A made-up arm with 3 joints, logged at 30 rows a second.
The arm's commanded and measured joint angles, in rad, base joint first. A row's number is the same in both.
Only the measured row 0 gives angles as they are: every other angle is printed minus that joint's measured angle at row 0.
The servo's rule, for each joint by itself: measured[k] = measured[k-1] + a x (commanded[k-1-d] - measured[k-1]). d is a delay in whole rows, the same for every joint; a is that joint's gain. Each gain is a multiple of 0.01, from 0.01 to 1. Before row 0 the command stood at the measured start. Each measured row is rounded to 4 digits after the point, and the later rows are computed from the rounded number. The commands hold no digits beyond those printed.
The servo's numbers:
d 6
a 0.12 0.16 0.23
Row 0, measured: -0.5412 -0.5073 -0.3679
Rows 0 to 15, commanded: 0.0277 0.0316 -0.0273; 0.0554 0.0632 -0.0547; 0.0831 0.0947 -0.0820; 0.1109 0.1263 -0.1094; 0.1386 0.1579 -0.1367; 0.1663 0.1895 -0.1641; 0.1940 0.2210 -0.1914; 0.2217 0.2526 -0.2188; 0.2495 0.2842 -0.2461; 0.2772 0.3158 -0.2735; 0.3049 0.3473 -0.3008; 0.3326 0.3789 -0.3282; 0.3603 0.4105 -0.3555; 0.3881 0.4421 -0.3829; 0.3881 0.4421 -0.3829; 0.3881 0.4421 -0.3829
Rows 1 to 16, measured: 0.0000 0.0000 0.0000; 0.0000 0.0000 0.0000; 0.0000 0.0000 0.0000; 0.0000 0.0000 0.0000; 0.0000 0.0000 0.0000; 0.0000 0.0000 0.0000; 0.0033 0.0051 -0.0063; 0.0096 0.0144 -0.0174; 0.0184 0.0272 -0.0323; 0.0295 0.0431 -0.0500; 0.0426 0.0615 -0.0699; 0.0574 0.0820 -0.0916; 0.0738 0.1042 -0.1146; 0.0915 0.1279 -0.1386; 0.1105 0.1529 -0.1633; 0.1305 0.1790 -0.1886
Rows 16 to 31, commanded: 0.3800 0.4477 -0.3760; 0.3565 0.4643 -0.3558; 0.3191 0.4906 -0.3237; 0.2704 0.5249 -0.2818; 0.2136 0.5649 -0.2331; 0.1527 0.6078 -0.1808; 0.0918 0.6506 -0.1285; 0.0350 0.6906 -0.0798; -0.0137 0.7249 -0.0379; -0.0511 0.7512 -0.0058; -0.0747 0.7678 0.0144; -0.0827 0.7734 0.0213; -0.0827 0.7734 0.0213; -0.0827 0.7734 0.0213; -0.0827 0.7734 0.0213; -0.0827 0.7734 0.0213
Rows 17 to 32, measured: 0.1514 0.2059 -0.2144; 0.1731 0.2336 -0.2406; 0.1956 0.2619 -0.2670; 0.2187 0.2907 -0.2937; 0.2390 0.3149 -0.3142; 0.2569 0.3353 -0.3300; 0.2717 0.3533 -0.3406; 0.2819 0.3711 -0.3441; 0.2864 0.3902 -0.3394; 0.2845 0.4118 -0.3262; 0.2760 0.4363 -0.3048; 0.2612 0.4637 -0.2763; 0.2409 0.4936 -0.2423; 0.2162 0.5251 -0.2049; 0.1886 0.5571 -0.1665; 0.1598 0.5882 -0.1295
